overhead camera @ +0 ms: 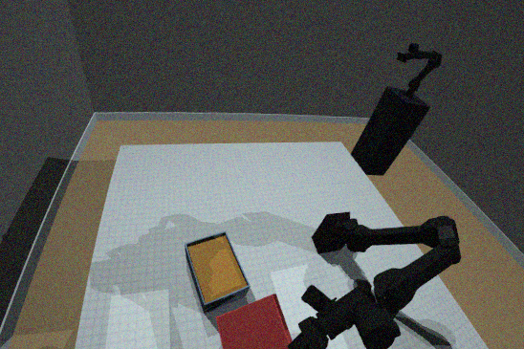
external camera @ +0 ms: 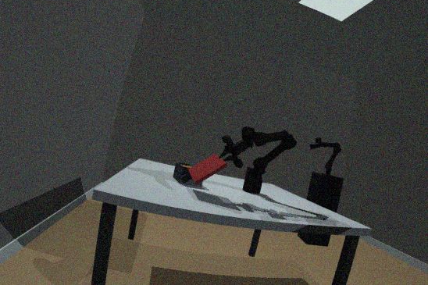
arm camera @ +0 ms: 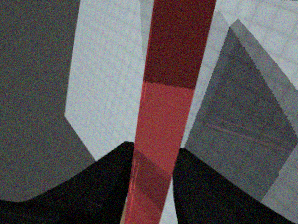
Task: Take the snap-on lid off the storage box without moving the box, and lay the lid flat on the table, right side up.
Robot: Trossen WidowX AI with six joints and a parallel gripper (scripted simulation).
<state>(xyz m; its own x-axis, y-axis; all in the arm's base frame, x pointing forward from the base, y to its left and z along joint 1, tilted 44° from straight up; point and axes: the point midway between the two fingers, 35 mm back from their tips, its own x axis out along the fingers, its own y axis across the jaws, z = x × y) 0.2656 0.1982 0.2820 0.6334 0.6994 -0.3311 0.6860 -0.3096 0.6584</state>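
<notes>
Now: gripper tip 60 mm short of the red lid, 10 mm to the right of it and 50 mm above it. From my gripper tip the other things lie so: storage box 160 mm ahead, 240 mm to the right, 140 mm below.
</notes>
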